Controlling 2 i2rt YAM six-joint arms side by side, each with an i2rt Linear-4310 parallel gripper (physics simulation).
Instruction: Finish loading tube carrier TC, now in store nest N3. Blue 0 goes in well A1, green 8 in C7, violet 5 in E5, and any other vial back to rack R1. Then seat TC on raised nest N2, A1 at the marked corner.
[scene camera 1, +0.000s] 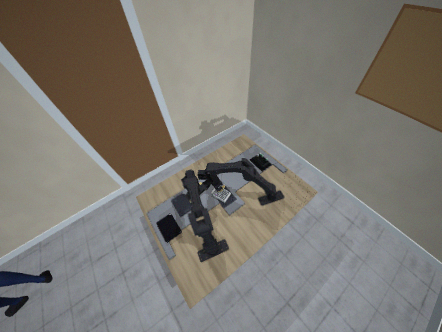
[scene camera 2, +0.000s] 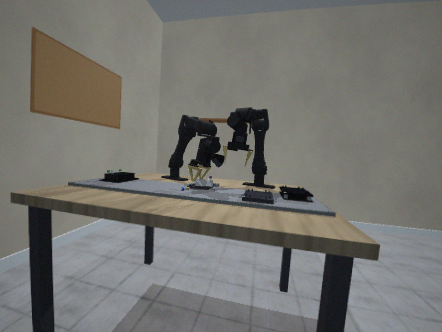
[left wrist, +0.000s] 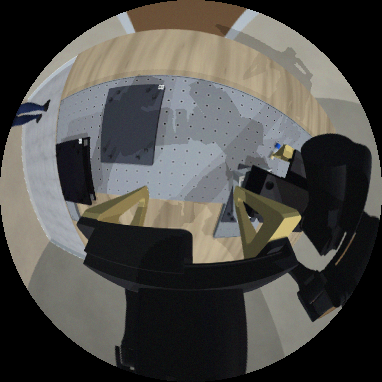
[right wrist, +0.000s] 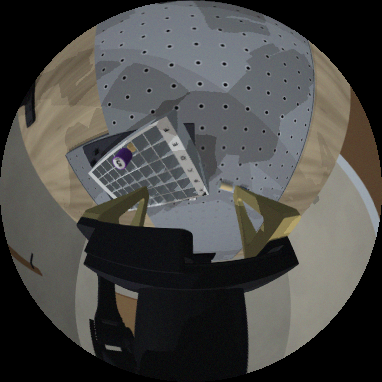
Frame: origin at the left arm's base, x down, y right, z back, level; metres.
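Seen in the pictures: left gripper, fingertip midpoint: (scene camera 2: 234, 165) (left wrist: 190, 190); right gripper, fingertip midpoint: (scene camera 1: 218, 186) (scene camera 2: 197, 180) (right wrist: 190, 190); left arm's base at its link origin: (scene camera 1: 213, 250) (scene camera 2: 258, 186); right arm's base at its link origin: (scene camera 1: 271, 198) (scene camera 2: 174, 178).
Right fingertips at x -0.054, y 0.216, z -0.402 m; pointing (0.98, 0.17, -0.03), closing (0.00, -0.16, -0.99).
Offsets run from my right fingertips to a thing's top centre. "pt": to the spot under its first point.
Tube carrier TC {dy -0.005, dx -0.006, dz +0.057 m} (scene camera 1: 221, 194) (scene camera 2: 204, 184), a white grid box, rests at store nest N3, whose dark base shows beside it in the right wrist view (right wrist: 96, 152). I cannot tell if it sits flat. A violet-capped vial {dy -0.043, dx -0.021, dz +0.060 m} (right wrist: 122, 158) (scene camera 2: 210, 177) stands in it. The blue vial's cap {dy +0.024, dx +0.028, dz -0.084 m} (scene camera 2: 183, 189) (left wrist: 278, 146) shows beside the carrier; its tan end {pt dy +0.016, dx +0.030, dz -0.053 m} (right wrist: 226, 186) is close by a right fingertip. My right gripper (right wrist: 190, 190) (scene camera 2: 198, 178) is open and empty, low beside the carrier. My left gripper (left wrist: 190, 190) (scene camera 2: 236, 159) is open and empty, higher up. Raised nest N2 {dy -0.308, dx +0.015, dz +0.003 m} (left wrist: 132, 125) (scene camera 2: 258, 196) holds no carrier.
A black rack {dy +0.449, dx +0.003, dz -0.088 m} (scene camera 2: 119, 176) (scene camera 1: 260, 161) with green-capped vials {dy +0.473, dx -0.015, dz -0.141 m} (scene camera 2: 108, 171) stands at the far left in scene camera 2. Another black unit {dy -0.445, dx +0.000, dz +0.140 m} (scene camera 2: 296, 193) (left wrist: 75, 170) (scene camera 1: 169, 227) stands beyond N2. The right arm's wrist and links are close by the left gripper.
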